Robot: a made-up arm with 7 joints.
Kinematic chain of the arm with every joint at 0, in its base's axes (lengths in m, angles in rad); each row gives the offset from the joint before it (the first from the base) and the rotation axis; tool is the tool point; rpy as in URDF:
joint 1: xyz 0 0 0.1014 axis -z
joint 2: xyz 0 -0.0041 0.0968 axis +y
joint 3: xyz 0 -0.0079 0.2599 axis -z
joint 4: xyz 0 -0.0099 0.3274 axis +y
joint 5: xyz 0 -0.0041 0.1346 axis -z
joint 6: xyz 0 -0.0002 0.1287 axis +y
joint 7: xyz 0 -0.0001 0.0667 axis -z
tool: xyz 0 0 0 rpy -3.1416 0 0
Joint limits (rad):
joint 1: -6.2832..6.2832
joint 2: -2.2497..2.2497
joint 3: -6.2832..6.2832
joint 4: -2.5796..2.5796
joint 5: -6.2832..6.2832
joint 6: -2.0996..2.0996
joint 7: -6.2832..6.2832
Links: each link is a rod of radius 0.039 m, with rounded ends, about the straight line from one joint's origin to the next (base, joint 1, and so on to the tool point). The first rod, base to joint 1, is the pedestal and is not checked.
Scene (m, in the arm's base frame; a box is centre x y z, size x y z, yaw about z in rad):
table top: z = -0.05
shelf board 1: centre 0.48 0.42 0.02 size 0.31 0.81 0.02 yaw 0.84
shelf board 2: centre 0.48 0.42 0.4 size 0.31 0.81 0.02 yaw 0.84
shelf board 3: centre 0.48 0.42 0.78 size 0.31 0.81 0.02 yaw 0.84
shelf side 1: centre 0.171 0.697 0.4 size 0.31 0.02 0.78 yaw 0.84
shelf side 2: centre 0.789 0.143 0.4 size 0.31 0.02 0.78 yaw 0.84
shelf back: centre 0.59 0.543 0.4 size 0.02 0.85 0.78 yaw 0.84
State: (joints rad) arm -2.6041 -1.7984 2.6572 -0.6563 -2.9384 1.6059 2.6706
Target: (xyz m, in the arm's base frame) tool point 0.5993 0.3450 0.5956
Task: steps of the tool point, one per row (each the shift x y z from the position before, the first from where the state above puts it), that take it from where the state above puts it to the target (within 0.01 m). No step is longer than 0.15 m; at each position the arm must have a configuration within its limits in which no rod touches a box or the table.
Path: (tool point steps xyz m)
1: 0.0439 0.0159 0.1365
2: 0.0001 0.0331 0.1302
3: -0.0430 0.0435 0.1136
4: -0.0821 0.0494 0.0897
5: 0.0142 0.1110 -0.0162
6: -0.0228 0.1184 -0.0208
7: -0.0634 0.1091 -0.0234
8: -0.0996 0.0813 -0.0237
9: 0.0841 0.0610 0.0112
10: 0.0652 0.0676 0.0063
11: 0.0477 0.0664 -0.0024
12: 0.0319 0.0603 -0.0151

